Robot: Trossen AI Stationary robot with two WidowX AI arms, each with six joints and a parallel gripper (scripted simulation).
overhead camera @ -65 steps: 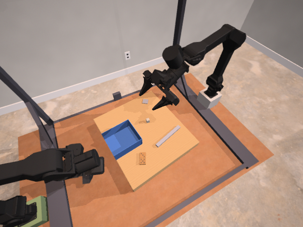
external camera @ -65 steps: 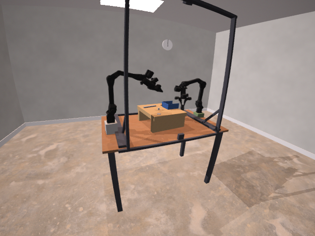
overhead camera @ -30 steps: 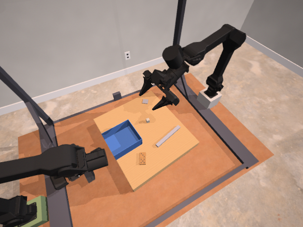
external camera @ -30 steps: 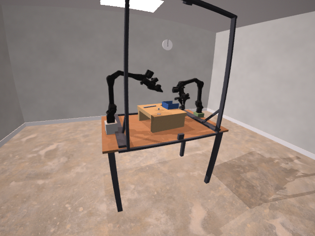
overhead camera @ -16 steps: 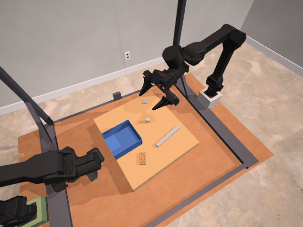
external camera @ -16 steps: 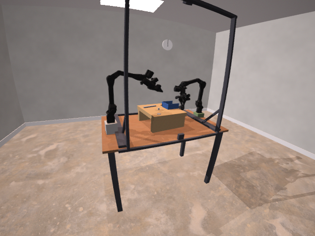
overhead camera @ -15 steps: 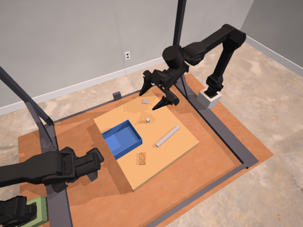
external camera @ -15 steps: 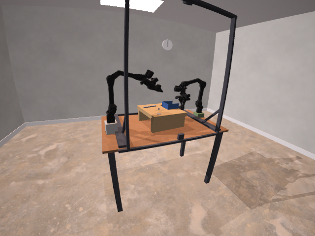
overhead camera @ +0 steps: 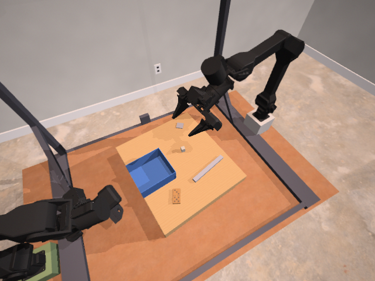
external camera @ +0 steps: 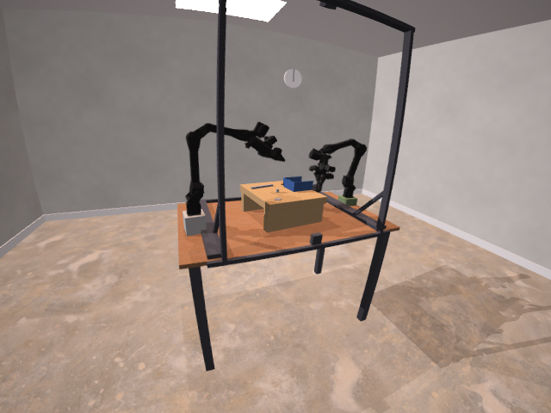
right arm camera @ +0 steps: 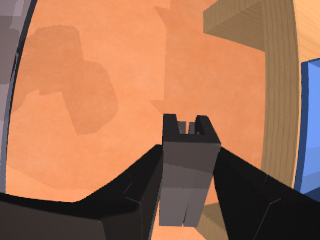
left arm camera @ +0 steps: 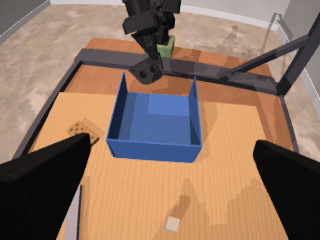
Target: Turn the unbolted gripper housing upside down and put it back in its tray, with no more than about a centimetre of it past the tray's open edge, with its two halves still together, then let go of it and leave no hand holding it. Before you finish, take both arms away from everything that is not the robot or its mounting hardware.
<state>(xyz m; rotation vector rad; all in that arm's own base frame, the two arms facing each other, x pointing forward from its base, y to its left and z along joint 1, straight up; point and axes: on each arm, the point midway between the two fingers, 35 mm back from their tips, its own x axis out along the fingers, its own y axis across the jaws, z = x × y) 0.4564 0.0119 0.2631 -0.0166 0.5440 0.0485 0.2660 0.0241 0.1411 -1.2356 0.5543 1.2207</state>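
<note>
Right now the gripper housing is 5 cm below my right hand and 2 cm to the left of it. From my right hand the other things lie so: wooden platform (31 cm to the left, 9 cm below, 2 cm behind); then blue tray (22 cm to the left, 2 cm below, 2 cm behind); then small cube (35 cm to the left, 5 cm behind, 3 cm below).
</note>
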